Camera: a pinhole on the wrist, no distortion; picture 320 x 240 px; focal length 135.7 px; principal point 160.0 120.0 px. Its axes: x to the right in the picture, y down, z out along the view. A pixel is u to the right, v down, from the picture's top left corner.
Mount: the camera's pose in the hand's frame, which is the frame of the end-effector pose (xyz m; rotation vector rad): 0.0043 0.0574 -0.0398 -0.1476 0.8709 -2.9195
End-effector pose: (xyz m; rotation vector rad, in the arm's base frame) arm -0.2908 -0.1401 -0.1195 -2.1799 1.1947 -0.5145
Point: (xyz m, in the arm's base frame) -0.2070 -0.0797 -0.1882
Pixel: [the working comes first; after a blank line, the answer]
In the camera's frame: 0.0363 -0.0139 0.1790

187.5 109.5
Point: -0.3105 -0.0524 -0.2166
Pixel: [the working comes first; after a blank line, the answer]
In the camera's frame: 0.1039 -0.0615 0.1054

293.8 40.9
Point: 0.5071 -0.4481 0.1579
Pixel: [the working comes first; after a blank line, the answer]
In the camera's frame: -0.5986 0.4365 0.5785

19.6 222.4
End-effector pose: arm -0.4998 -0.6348 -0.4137 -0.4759 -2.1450 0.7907
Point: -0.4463 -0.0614 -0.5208
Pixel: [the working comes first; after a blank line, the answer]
In the camera's frame: -0.2854 -0.2622 -0.3498

behind the camera
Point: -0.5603 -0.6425 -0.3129
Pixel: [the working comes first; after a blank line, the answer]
In the camera's frame: -0.0651 0.0959 0.1162

84.0 232.0
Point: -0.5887 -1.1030 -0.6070
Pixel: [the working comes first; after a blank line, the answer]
In the camera's frame: 0.3720 0.0022 0.4317

276.9 120.7
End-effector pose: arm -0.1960 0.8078 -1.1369 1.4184 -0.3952 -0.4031
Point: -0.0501 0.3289 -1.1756
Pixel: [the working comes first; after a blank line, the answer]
In the camera's frame: -0.3134 -0.0669 0.4334

61.9 99.1
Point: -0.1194 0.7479 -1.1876
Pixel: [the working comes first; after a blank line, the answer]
In the camera's frame: -0.0738 0.0720 0.1112

69.9 207.9
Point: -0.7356 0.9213 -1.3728
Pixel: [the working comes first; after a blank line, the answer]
In the camera's frame: 0.5767 0.1161 0.2491

outside the picture
